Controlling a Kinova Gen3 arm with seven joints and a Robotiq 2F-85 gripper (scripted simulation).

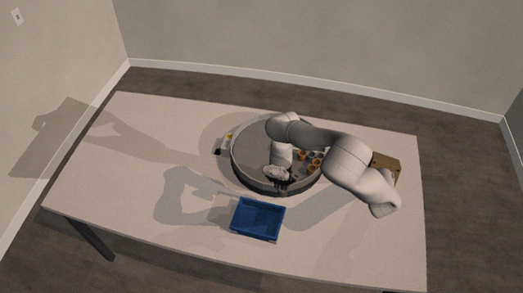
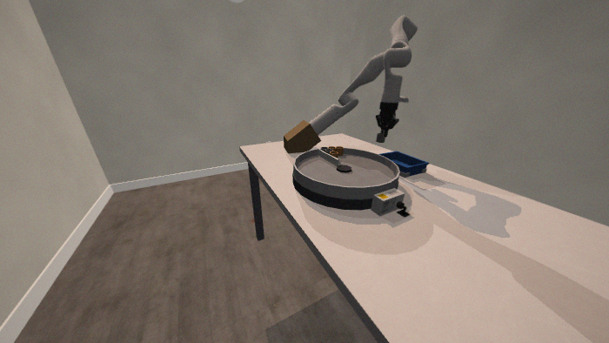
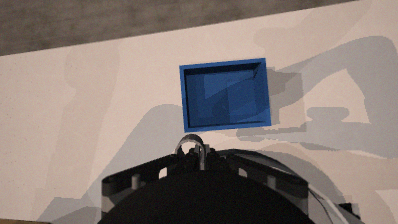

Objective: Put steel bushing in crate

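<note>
The blue crate is 6 cm ahead of my hand, 9 cm to the left of it and 15 cm below it. From my hand the other things lie so: turning table (6 cm ahead, 26 cm to the right, 12 cm below).
</note>
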